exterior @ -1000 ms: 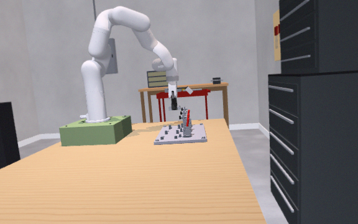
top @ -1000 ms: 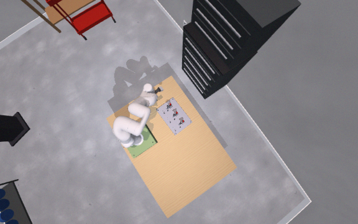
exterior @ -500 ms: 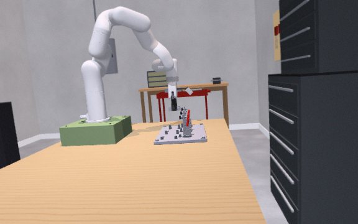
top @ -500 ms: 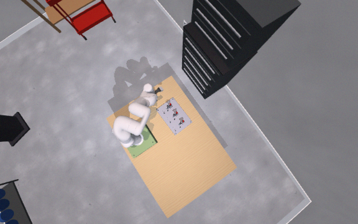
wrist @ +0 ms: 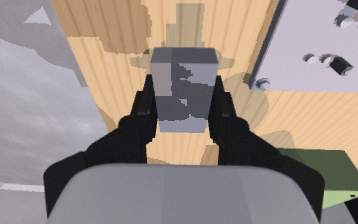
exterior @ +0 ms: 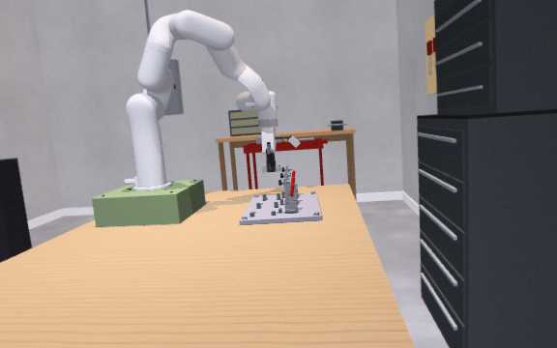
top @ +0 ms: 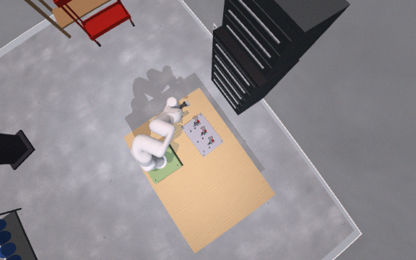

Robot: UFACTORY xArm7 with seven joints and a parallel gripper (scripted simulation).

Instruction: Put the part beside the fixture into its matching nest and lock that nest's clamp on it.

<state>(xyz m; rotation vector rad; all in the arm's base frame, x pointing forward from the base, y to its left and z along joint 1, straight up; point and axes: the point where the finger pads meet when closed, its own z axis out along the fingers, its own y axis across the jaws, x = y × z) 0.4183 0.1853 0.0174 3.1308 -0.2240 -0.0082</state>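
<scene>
Now: the grey fixture plate 10 mm ahead of my hand, 280 mm to the right of it and 100 mm below it. Also, from my hand: grey part 10 mm below.
</scene>
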